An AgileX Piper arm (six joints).
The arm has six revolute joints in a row. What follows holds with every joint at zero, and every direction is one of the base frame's. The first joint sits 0.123 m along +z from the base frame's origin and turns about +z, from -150 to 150 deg. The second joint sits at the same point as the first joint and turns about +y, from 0 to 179.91 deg. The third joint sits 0.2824 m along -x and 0.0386 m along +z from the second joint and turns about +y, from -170 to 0 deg. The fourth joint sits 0.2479 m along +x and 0.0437 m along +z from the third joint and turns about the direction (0.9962, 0, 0.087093), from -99.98 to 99.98 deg. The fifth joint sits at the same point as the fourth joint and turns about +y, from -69.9 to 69.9 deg. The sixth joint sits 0.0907 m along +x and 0.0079 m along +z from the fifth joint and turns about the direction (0.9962, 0, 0.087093), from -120 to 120 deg. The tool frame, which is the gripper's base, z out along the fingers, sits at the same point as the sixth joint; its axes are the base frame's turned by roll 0, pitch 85 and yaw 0 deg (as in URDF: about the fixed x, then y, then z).
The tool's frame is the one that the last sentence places.
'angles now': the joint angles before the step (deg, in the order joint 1, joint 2, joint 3, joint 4, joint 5, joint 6). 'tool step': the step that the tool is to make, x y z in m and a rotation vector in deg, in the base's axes. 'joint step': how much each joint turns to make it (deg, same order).
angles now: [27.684 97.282 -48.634 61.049 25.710 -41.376]
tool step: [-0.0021 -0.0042 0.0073 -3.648 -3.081 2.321]
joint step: [0.257 -1.877 -0.091 -8.405 -0.860 3.955]
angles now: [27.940 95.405 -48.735 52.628 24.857 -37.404]
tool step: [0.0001 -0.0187 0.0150 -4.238 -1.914 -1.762]
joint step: [-2.039 -3.788 -0.014 -13.932 0.834 11.253]
